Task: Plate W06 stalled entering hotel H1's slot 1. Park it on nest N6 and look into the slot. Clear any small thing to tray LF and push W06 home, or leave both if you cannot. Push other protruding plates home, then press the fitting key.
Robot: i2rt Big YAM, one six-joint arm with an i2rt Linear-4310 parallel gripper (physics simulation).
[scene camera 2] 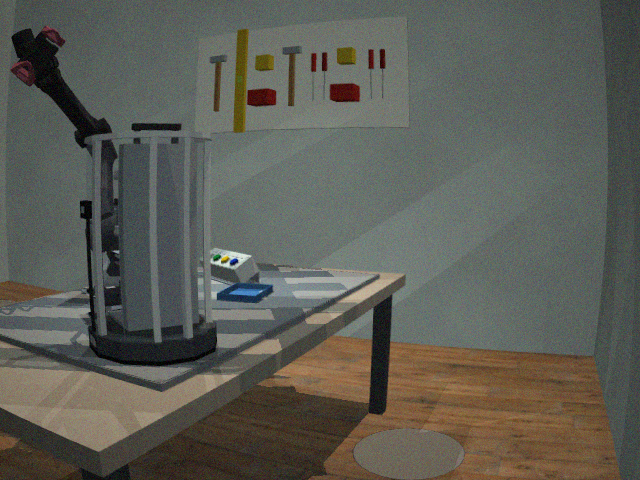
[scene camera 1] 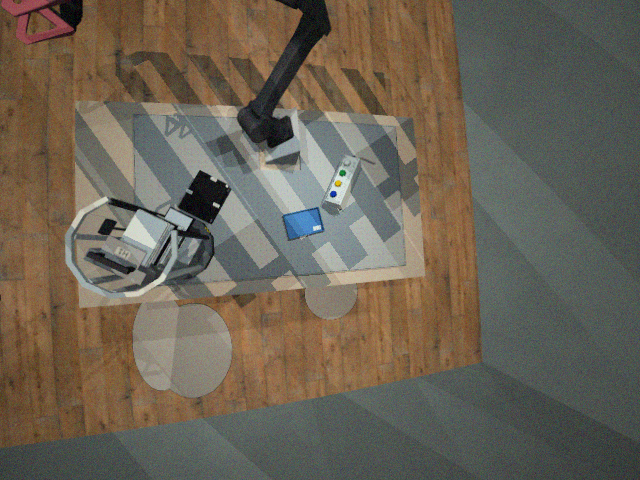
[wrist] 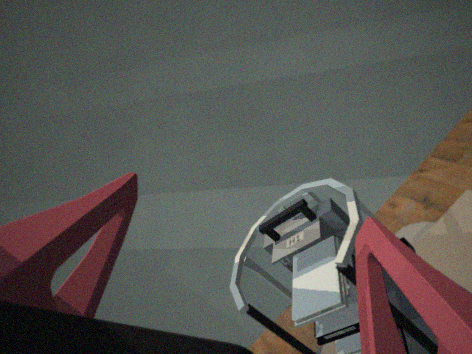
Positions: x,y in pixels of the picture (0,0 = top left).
Labels:
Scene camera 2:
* gripper: 42,46
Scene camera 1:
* gripper: 15,28
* blue plate: 301,223
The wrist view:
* gripper: 250,206
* round plate rack: 262,279

